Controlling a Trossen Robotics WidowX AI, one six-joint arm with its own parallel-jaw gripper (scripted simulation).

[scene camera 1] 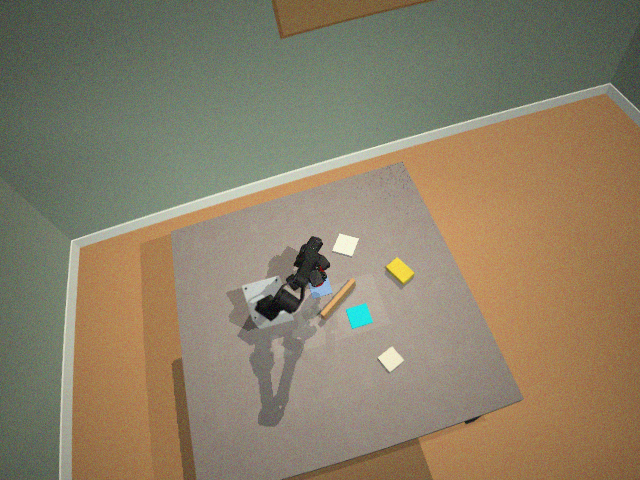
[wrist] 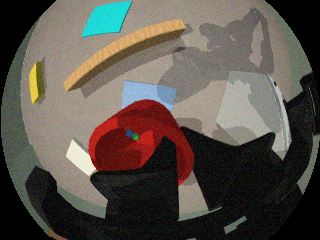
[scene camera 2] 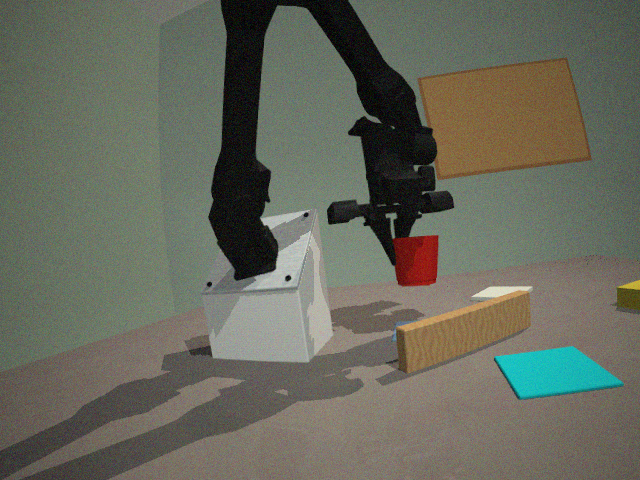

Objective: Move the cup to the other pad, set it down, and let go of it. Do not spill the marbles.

Path:
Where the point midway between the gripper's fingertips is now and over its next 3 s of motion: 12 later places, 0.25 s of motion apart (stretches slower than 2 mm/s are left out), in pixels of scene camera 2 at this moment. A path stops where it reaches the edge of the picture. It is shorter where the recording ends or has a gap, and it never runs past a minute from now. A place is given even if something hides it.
The gripper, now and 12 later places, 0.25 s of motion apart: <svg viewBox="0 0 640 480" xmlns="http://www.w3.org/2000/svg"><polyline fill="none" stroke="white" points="397,264 397,264 398,264 402,265 408,265 413,266 419,266 426,267 435,267 444,267 456,267 468,267 481,266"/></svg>

